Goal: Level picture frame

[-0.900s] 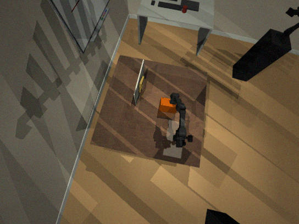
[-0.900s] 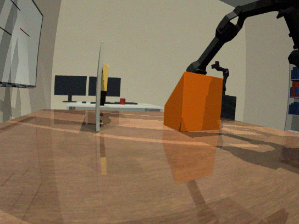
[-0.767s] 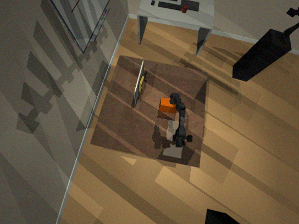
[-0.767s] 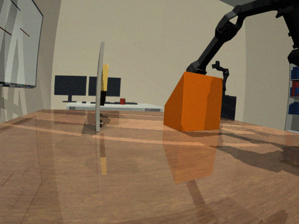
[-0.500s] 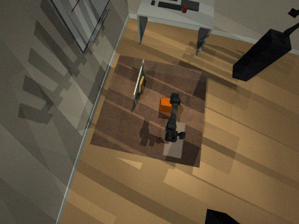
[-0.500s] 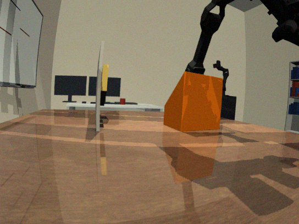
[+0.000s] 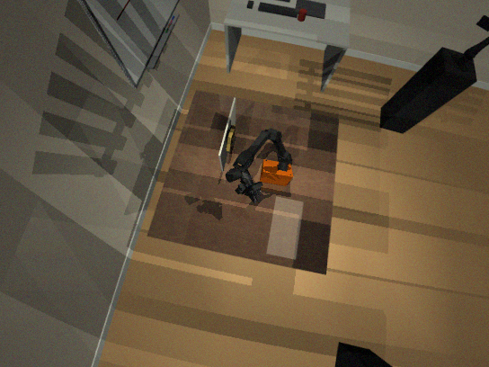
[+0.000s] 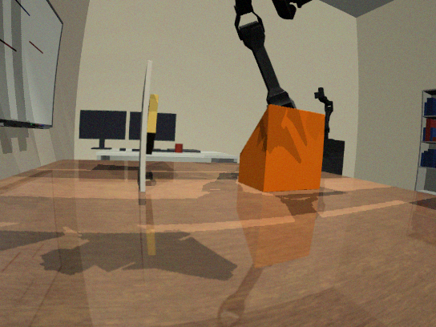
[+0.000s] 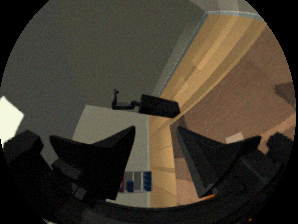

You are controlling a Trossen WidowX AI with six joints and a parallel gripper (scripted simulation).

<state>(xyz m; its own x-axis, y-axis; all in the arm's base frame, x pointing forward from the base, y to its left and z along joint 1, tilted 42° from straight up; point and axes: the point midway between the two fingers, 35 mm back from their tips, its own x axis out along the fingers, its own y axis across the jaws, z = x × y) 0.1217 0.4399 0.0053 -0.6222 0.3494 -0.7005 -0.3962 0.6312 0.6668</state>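
The picture frame is 300 mm ahead of my gripper tip, 480 mm to the right of it and 280 mm below it. Also, from my gripper tip: wall panel 310 mm ahead, 500 mm to the right, 290 mm below.
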